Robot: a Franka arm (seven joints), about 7 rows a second.
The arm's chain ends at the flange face. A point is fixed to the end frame.
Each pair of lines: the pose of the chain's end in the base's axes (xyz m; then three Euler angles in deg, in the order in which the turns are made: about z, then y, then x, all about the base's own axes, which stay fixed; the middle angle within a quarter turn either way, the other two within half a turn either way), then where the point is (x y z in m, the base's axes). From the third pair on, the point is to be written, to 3 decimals.
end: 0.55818 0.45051 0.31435 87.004 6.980 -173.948
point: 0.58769 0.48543 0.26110
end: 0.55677 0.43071 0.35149 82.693 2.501 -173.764
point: 0.57952 0.46764 0.29631
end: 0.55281 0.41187 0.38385 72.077 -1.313 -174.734
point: 0.566 0.451 0.327
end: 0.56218 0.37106 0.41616 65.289 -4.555 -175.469
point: 0.567 0.411 0.359
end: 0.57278 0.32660 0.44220 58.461 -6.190 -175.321
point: 0.572 0.368 0.385
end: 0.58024 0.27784 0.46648 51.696 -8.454 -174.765
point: 0.573 0.320 0.411
